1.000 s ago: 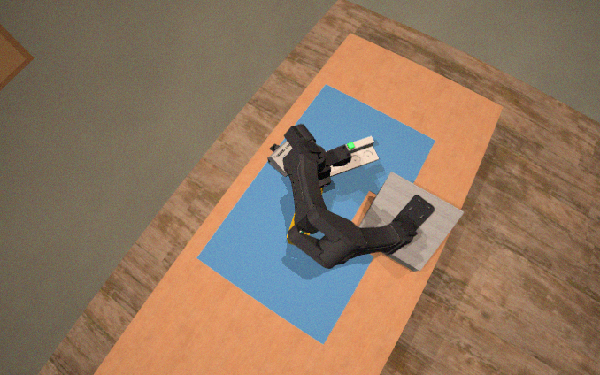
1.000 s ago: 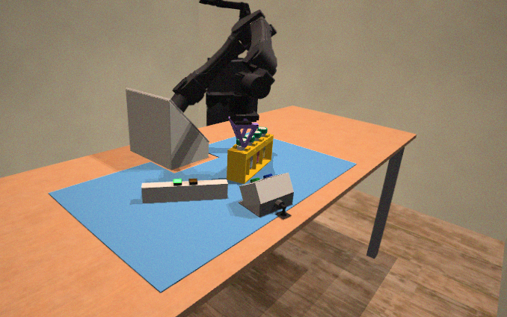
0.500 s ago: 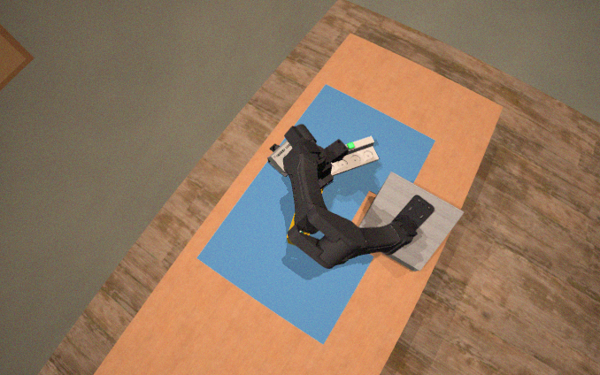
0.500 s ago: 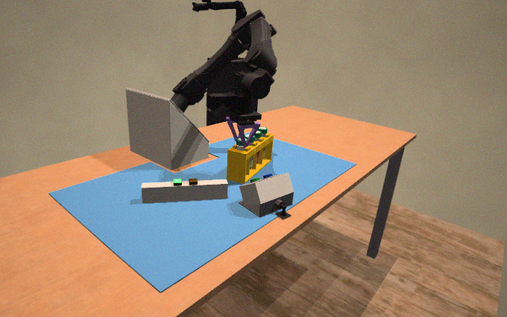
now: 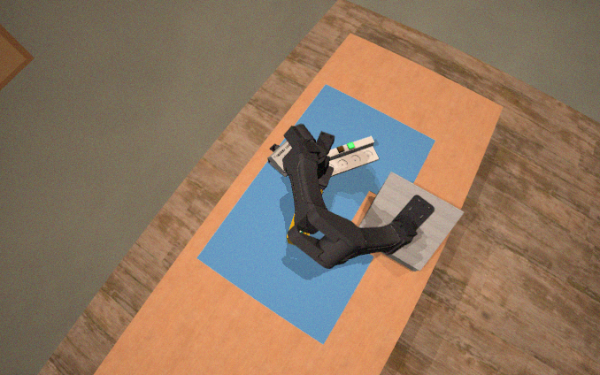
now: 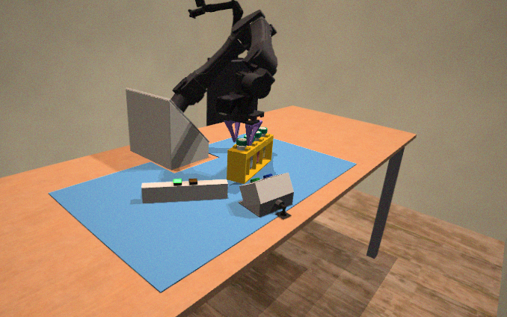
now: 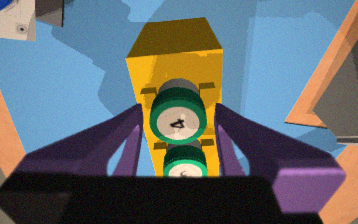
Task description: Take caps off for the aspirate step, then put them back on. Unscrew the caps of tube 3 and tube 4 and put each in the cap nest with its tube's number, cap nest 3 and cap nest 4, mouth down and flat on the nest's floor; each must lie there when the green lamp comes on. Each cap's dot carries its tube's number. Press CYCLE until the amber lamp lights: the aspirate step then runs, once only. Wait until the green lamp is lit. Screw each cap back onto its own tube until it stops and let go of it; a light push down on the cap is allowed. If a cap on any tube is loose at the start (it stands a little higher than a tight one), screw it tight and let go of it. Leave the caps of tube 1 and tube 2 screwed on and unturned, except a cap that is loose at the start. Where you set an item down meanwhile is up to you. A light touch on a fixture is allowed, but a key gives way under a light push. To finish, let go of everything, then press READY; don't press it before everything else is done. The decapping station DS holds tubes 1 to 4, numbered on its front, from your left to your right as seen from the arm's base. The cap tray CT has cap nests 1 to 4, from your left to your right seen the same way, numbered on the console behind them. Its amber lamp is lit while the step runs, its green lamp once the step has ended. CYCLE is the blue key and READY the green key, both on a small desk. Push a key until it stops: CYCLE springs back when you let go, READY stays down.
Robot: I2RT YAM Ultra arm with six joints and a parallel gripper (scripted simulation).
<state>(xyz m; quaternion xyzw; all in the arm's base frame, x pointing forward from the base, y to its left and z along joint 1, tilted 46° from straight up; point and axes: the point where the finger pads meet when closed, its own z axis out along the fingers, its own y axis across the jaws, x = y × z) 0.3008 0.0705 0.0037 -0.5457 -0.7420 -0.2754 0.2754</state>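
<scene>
Right now my hand is right at the cap 4. From my hand the other things lie so: cap 3: 20 mm behind, 50 mm to the left; blue key: 140 mm ahead, 30 mm to the right, 50 mm below; cap 2: 40 mm behind, 100 mm to the left.
</scene>
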